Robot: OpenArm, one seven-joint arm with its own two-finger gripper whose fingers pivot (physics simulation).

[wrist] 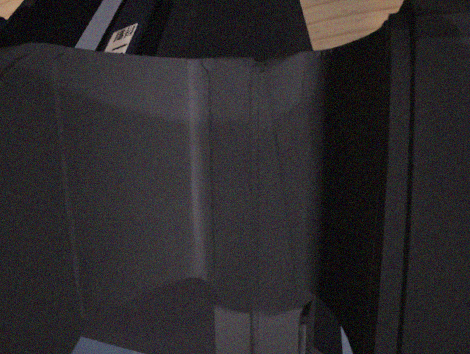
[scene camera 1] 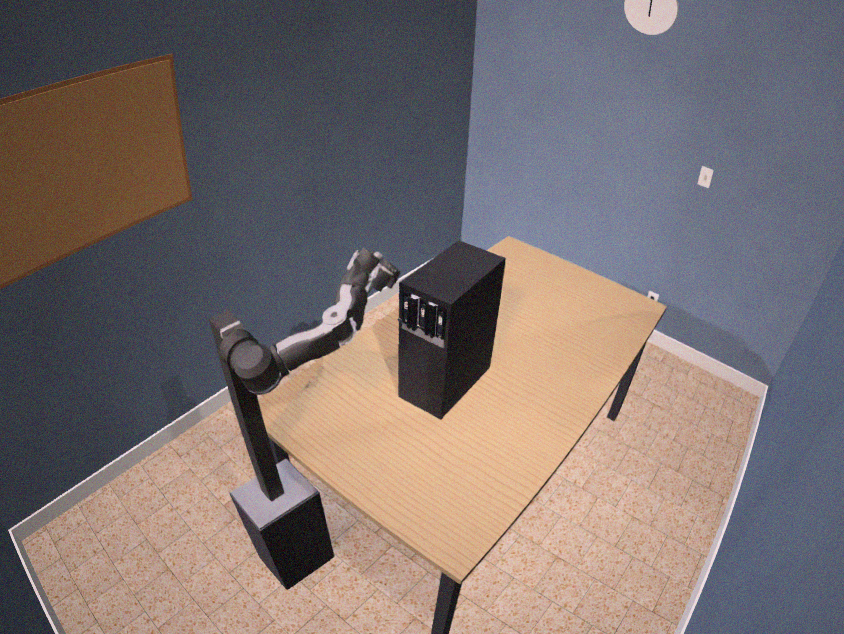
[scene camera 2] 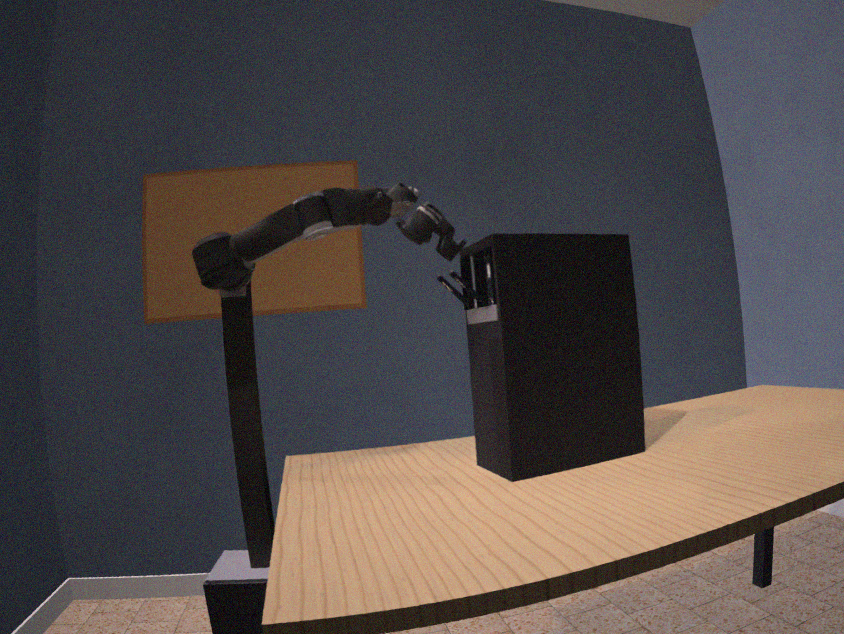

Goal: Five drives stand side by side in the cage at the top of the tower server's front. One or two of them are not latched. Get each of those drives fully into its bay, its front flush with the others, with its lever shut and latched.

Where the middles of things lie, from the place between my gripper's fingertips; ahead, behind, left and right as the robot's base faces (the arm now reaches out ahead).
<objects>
My gripper is now 23 cm above the black tower server [scene camera 2: 556, 382], 17 cm short of it and 9 cm to the left of it. Round my hand: pedestal [scene camera 1: 293, 546] 95 cm below, 50 cm behind, 8 cm to the left.
</objects>
